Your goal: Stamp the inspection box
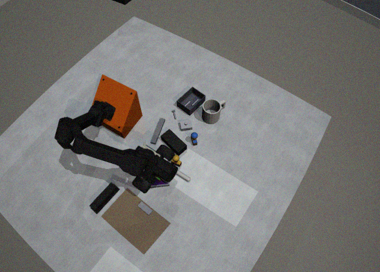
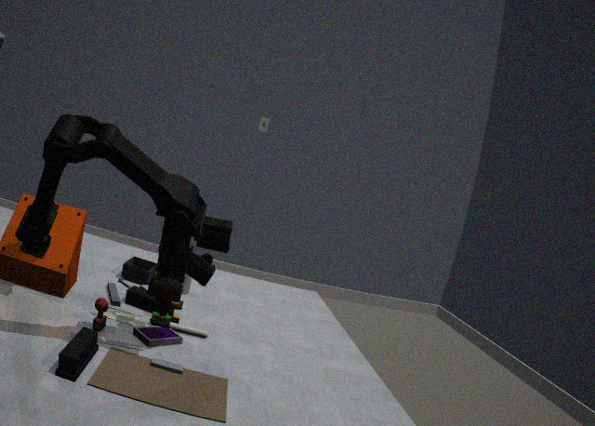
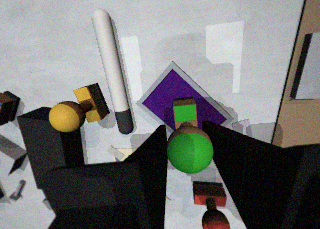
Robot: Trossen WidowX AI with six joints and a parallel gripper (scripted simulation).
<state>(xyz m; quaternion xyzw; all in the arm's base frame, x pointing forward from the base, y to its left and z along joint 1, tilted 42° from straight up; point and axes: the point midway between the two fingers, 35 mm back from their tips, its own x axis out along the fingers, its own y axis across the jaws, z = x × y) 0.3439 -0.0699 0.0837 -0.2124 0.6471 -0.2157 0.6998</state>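
Now: gripper tip 10 mm past the purple ink pad and 60 mm above it. Round my gripper tip: green-knobbed stamp: 10 mm below; then yellow stamp: 10 mm ahead, 100 mm to the left, 50 mm below; then marker: 20 mm ahead, 70 mm to the left, 60 mm below.
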